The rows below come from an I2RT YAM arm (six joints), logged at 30 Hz.
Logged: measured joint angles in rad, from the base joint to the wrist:
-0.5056, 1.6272, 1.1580, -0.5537, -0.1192, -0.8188
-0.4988, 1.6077, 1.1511, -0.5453, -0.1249, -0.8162
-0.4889, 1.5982, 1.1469, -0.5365, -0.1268, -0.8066
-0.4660, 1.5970, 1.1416, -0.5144, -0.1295, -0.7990
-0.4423, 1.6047, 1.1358, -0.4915, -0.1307, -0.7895
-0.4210, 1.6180, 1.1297, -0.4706, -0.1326, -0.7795
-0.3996, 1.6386, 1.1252, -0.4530, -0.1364, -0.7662
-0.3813, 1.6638, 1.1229, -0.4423, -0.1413, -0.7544
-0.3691, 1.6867, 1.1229, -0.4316, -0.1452, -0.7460
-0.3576, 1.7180, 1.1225, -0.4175, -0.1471, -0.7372
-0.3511, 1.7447, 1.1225, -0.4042, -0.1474, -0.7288
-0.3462, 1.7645, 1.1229, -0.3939, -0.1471, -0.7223
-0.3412, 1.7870, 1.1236, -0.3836, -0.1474, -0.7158
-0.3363, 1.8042, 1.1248, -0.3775, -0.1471, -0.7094
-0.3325, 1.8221, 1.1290, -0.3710, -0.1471, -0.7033
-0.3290, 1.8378, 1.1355, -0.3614, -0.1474, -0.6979
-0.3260, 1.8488, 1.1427, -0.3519, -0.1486, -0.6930
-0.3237, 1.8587, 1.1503, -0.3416, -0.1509, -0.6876
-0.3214, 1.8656, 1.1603, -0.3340, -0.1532, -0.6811
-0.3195, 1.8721, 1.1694, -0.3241, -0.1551, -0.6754
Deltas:
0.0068, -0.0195, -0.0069, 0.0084, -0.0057, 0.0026
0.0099, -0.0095, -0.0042, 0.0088, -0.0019, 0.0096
0.0229, -0.0012, -0.0053, 0.0221, -0.0027, 0.0076
0.0237, 0.0077, -0.0058, 0.0229, -0.0012, 0.0095
0.0213, 0.0133, -0.0061, 0.0209, -0.0019, 0.0100
0.0214, 0.0206, -0.0045, 0.0176, -0.0038, 0.0133
0.0183, 0.0252, -0.0023, 0.0107, -0.0049, 0.0118
0.0122, 0.0229, 0.0000, 0.0107, -0.0039, 0.0084
0.0115, 0.0313, -0.0004, 0.0141, -0.0019, 0.0088
0.0065, 0.0267, 0.0000, 0.0133, -0.0003, 0.0084
0.0049, 0.0198, 0.0004, 0.0103, 0.0003, 0.0065
0.0050, 0.0225, 0.0007, 0.0103, -0.0003, 0.0065
0.0049, 0.0172, 0.0012, 0.0061, 0.0003, 0.0064
0.0038, 0.0179, 0.0042, 0.0065, 0.0000, 0.0061
0.0035, 0.0157, 0.0065, 0.0096, -0.0003, 0.0054
0.0030, 0.0110, 0.0072, 0.0095, -0.0012, 0.0049
0.0023, 0.0099, 0.0076, 0.0103, -0.0023, 0.0054
0.0023, 0.0069, 0.0100, 0.0076, -0.0023, 0.0065
0.0019, 0.0065, 0.0091, 0.0099, -0.0019, 0.0057

